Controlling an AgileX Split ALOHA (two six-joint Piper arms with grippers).
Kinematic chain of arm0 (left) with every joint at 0, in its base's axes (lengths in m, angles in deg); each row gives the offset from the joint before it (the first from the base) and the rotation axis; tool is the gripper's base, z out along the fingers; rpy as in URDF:
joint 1: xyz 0 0 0.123 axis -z
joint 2: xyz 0 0 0 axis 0.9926 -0.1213 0
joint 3: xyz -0.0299 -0.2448 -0.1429 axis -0.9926 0.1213 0
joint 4: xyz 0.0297 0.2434 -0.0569 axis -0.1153 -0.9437 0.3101
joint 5: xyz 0 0 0 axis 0.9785 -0.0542 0.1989
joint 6: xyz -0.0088 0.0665 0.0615 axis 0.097 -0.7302 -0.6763
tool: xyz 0 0 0 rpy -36.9 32.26 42.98
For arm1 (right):
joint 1: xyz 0 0 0.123 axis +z
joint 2: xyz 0 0 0 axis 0.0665 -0.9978 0
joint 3: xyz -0.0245 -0.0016 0.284 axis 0.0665 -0.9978 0
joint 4: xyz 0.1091 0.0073 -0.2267 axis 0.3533 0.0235 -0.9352
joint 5: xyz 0 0 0 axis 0.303 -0.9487 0.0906
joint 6: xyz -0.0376 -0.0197 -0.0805 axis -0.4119 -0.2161 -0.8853
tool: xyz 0 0 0 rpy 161.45 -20.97 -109.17
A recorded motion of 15 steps. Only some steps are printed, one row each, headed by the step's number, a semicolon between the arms.
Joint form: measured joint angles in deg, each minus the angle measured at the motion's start. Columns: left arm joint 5, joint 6, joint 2, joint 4, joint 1, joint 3; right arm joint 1, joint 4, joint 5, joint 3, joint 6, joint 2.
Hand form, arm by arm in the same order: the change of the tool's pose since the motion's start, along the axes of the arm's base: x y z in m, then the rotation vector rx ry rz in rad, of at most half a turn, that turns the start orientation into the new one. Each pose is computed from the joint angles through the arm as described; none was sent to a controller.
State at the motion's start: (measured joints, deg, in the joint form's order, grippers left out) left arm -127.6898 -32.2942 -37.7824 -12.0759 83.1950 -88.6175; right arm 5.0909 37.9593 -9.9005 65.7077 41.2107 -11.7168
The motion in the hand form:
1: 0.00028 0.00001 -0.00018 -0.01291 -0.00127 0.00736; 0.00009 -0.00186 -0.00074 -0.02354 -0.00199 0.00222
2: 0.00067 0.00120 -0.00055 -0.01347 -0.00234 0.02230; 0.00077 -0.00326 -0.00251 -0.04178 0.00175 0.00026
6: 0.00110 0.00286 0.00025 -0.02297 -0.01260 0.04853; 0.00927 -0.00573 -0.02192 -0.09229 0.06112 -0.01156
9: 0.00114 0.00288 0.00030 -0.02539 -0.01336 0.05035; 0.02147 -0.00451 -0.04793 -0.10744 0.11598 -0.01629
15: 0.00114 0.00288 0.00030 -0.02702 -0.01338 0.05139; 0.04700 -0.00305 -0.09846 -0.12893 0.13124 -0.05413
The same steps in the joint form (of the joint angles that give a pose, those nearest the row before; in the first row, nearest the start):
1: 0.16 0.88 0.00 0.00 0.06 0.08; 0.00 -1.50 0.00 0.00 0.30 0.00
2: 0.33 1.74 0.00 -0.82 0.11 0.21; 0.00 -2.69 0.00 0.00 0.78 -0.22
6: 0.87 3.54 0.00 -1.98 0.18 0.20; 0.00 -5.66 0.00 0.00 2.54 -3.54
9: 0.91 3.72 0.00 -1.99 0.18 0.20; 0.00 -5.89 1.51 0.00 2.60 -8.19
15: 0.91 3.83 0.00 -1.99 0.18 0.20; 0.00 -6.00 9.66 0.00 2.66 -16.94

